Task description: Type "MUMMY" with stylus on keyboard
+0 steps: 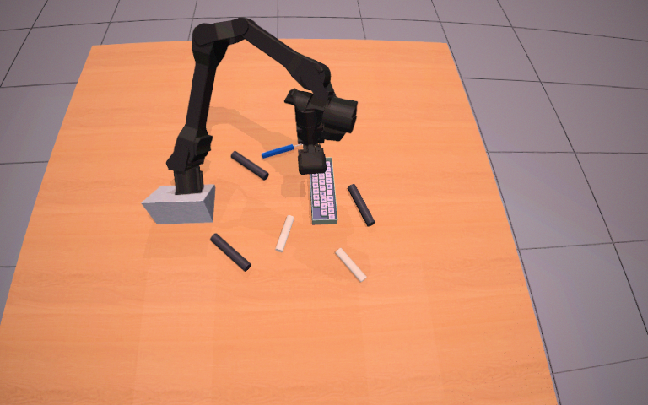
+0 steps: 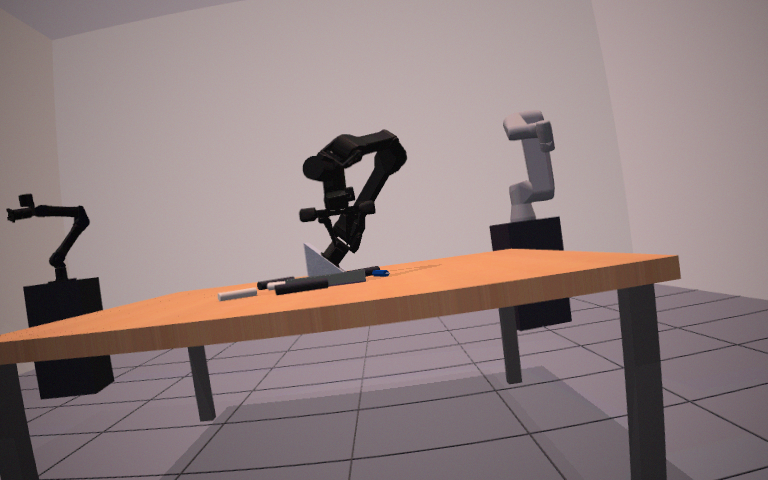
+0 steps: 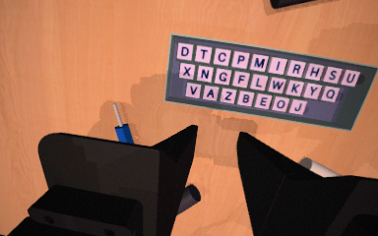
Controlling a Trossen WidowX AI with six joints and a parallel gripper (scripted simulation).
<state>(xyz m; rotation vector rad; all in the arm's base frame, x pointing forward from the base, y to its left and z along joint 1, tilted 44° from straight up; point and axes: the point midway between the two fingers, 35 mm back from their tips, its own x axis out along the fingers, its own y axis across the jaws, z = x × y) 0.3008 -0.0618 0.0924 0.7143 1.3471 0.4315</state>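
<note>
The blue stylus is 40 mm behind my gripper tip, 100 mm to the left of it and 80 mm below it. Round my gripper tip: grey stylus tip: 10 mm behind, 110 mm to the left, 80 mm below.
</note>
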